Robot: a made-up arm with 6 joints. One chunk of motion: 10 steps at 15 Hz.
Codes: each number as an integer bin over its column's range. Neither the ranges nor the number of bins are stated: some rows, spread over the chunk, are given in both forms.
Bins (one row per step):
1: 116 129 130 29 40 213
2: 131 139 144 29 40 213
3: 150 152 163 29 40 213
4: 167 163 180 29 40 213
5: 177 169 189 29 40 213
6: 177 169 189 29 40 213
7: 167 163 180 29 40 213
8: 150 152 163 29 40 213
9: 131 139 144 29 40 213
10: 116 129 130 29 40 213
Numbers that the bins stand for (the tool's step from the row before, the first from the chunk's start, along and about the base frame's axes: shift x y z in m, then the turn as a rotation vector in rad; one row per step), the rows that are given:
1: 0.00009 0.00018 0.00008 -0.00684 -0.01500 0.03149
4: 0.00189 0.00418 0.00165 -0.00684 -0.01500 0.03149
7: 0.00189 0.00418 0.00165 -0.00684 -0.01500 0.03149
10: 0.00009 0.00018 0.00008 -0.00684 -0.01500 0.03149
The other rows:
2: 0.00062 0.00135 0.00052 -0.00684 -0.01500 0.03149
3: 0.00129 0.00288 0.00111 -0.00684 -0.01500 0.03149
5: 0.00225 0.00488 0.00193 -0.00684 -0.01500 0.03149
6: 0.00225 0.00488 0.00193 -0.00684 -0.01500 0.03149
8: 0.00129 0.00288 0.00111 -0.00684 -0.01500 0.03149
9: 0.00062 0.00135 0.00052 -0.00684 -0.01500 0.03149

